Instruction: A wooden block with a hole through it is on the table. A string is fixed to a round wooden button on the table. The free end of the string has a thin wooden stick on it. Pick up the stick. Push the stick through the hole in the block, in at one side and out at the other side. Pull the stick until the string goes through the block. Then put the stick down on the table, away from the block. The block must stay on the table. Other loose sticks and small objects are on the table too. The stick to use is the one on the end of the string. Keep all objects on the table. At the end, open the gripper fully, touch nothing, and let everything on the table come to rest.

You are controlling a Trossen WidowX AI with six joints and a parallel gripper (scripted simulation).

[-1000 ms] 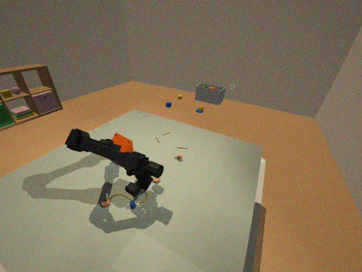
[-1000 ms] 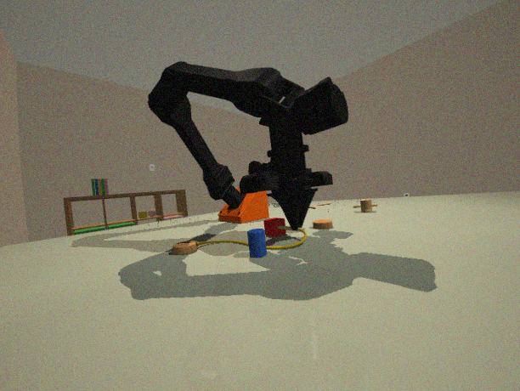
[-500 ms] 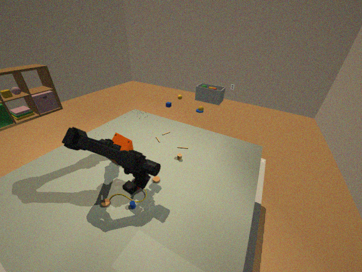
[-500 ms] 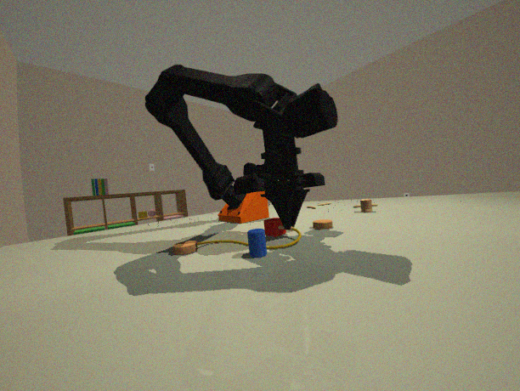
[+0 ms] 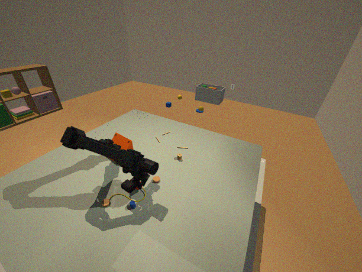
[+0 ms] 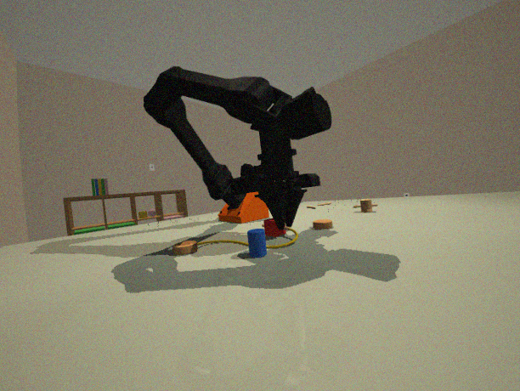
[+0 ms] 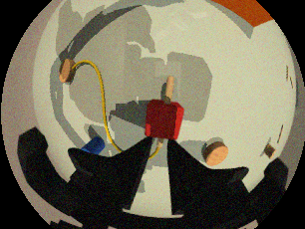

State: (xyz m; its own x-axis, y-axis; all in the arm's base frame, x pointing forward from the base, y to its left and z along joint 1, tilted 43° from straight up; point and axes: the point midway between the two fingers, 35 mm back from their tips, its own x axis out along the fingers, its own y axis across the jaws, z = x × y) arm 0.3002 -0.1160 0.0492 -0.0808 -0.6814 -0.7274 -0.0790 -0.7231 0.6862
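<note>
Now: gripper tip 10 mm past the thin wooden stick. The rest, counted from my gripper tip: red block: 30 mm behind; then blue cylinder: 30 mm ahead, 100 mm to the right; then small wooden cylinder: 60 mm ahead, 310 mm to the left.
</note>
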